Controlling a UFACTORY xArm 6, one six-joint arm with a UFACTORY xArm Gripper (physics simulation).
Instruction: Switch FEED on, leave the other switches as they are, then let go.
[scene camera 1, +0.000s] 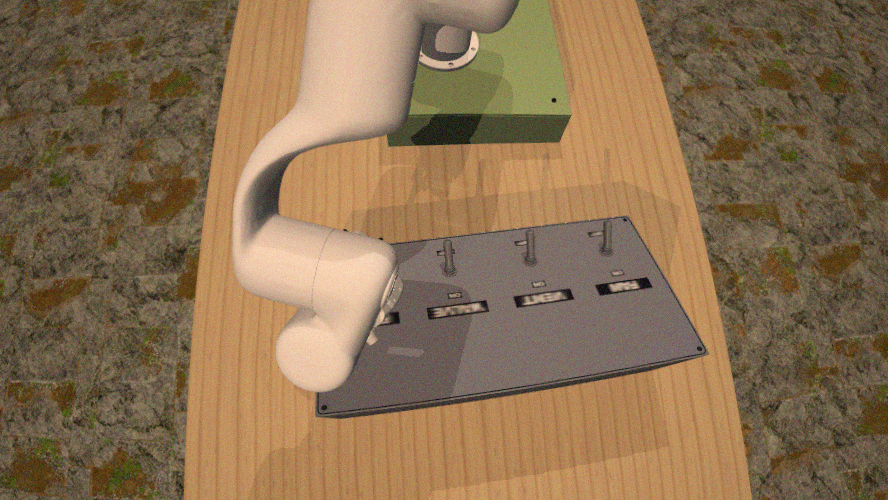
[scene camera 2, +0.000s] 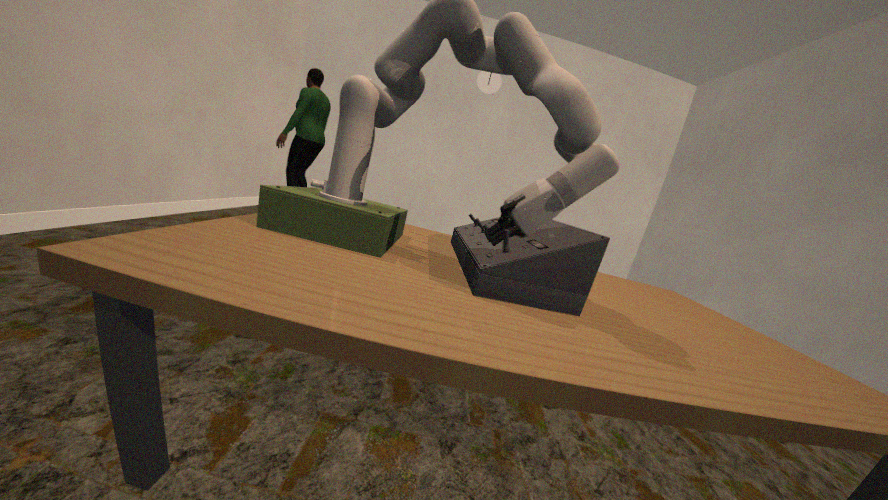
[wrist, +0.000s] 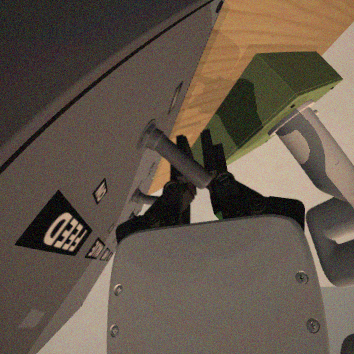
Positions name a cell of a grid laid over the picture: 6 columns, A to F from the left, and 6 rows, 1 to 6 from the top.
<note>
I see my gripper (scene camera 2: D3) and a feed lever (wrist: D3).
My gripper shows as well in the wrist view (wrist: D3).
</note>
